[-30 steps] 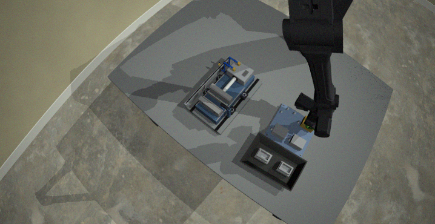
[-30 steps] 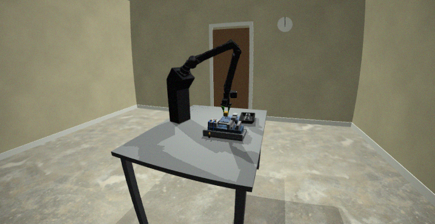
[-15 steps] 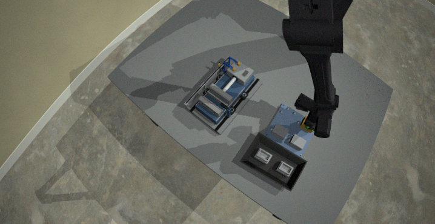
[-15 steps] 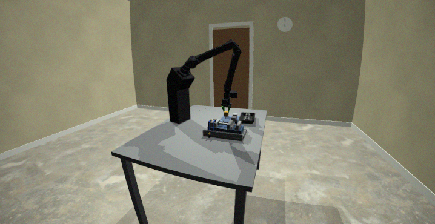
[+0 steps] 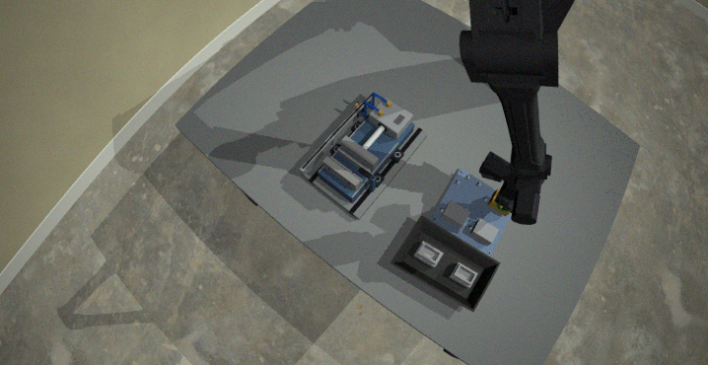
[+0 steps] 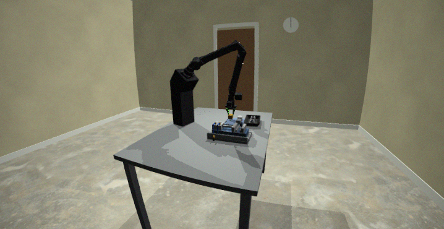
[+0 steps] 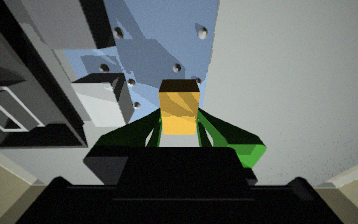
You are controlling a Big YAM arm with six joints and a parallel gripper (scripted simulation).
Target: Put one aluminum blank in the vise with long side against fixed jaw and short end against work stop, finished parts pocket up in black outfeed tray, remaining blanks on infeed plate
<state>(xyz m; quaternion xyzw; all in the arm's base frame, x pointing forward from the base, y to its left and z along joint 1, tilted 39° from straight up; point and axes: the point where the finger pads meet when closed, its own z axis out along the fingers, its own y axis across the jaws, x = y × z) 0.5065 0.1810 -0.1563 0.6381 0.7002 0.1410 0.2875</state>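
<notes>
The yellow brass blank lies 2 cm below my hand. From my hand the other things lie so: moving jaw 11 cm ahead, 37 cm to the right, 2 cm above; then blue infeed plate 5 cm ahead, 5 cm to the right, 5 cm below; then white rod 6 cm ahead, 37 cm to the right, 2 cm above.
</notes>
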